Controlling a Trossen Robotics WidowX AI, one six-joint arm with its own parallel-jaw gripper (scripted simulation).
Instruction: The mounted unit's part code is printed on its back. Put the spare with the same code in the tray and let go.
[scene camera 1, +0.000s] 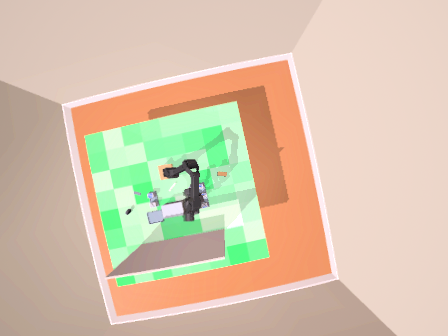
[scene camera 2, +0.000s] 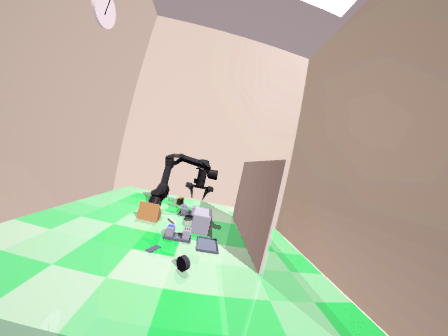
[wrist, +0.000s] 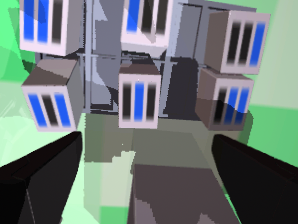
My gripper (wrist: 149, 140): 12 cm from the lens. A cube (wrist: 139, 85) is 17 cm from the lens.
